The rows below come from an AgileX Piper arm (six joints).
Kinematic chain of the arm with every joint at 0, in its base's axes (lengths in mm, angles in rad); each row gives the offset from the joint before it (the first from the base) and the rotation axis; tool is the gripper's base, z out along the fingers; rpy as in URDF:
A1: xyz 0 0 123 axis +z
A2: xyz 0 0 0 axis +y
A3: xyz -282.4 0 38.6 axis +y
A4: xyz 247.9 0 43.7 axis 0.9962 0 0.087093
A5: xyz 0 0 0 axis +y
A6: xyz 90.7 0 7.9 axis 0.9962 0 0.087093
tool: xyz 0 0 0 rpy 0 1.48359 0
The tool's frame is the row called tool.
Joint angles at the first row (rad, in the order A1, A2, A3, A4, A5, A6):
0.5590, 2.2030, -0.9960, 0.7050, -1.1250, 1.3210
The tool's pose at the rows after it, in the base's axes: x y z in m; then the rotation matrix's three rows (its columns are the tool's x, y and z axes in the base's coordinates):
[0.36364, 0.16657, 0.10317], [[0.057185, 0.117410, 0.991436], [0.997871, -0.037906, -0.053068], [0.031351, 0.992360, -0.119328]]
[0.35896, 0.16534, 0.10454], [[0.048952, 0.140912, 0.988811], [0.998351, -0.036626, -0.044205], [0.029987, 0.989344, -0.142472]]
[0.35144, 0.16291, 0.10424], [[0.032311, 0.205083, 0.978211], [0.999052, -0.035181, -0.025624], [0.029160, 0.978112, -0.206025]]
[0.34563, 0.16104, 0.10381], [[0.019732, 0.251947, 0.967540], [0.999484, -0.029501, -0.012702], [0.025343, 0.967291, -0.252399]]
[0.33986, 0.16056, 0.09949], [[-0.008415, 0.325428, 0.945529], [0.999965, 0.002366, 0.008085], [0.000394, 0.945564, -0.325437]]
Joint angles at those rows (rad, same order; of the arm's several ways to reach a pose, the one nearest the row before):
0.5600, 2.1880, -0.9750, 0.6980, -1.0960, 1.3200
0.5620, 2.1680, -0.9520, 0.6970, -1.0740, 1.3200
0.5620, 2.1360, -0.9160, 0.6960, -1.0100, 1.3190
0.5620, 2.1130, -0.8900, 0.6960, -0.9630, 1.3140
0.5620, 2.0970, -0.8700, 0.6960, -0.8870, 1.2840

